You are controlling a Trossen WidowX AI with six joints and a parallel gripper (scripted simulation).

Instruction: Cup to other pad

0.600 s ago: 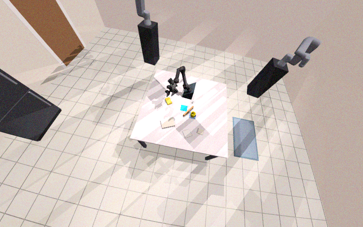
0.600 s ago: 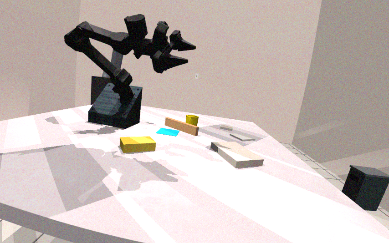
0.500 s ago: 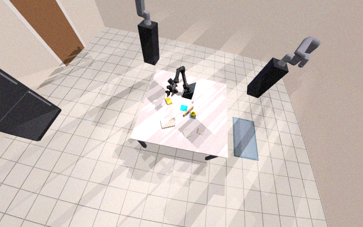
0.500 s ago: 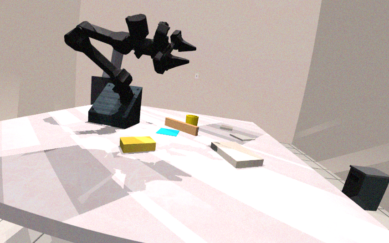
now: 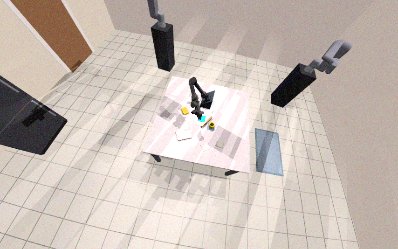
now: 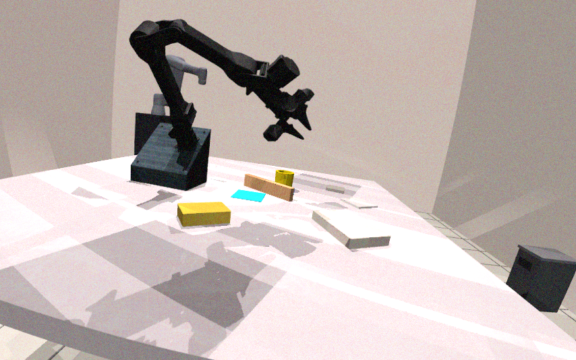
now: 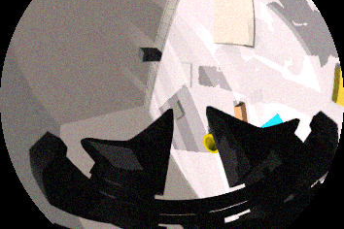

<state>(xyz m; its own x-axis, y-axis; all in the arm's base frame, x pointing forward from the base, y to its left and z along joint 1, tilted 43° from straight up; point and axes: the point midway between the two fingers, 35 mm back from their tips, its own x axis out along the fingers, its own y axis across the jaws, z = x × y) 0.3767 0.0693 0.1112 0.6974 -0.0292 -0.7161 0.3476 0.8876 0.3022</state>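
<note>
Right now the yellow cup is 190 mm below my gripper tip, 160 mm to the left of it and 90 mm behind it. From my gripper tip the other things lie so: wooden block: 210 mm below, 120 mm behind, 80 mm to the left; then beige slab: 210 mm below, 160 mm ahead, 130 mm to the right; then cyan pad: 230 mm below, 160 mm behind, 10 mm to the left.
</note>
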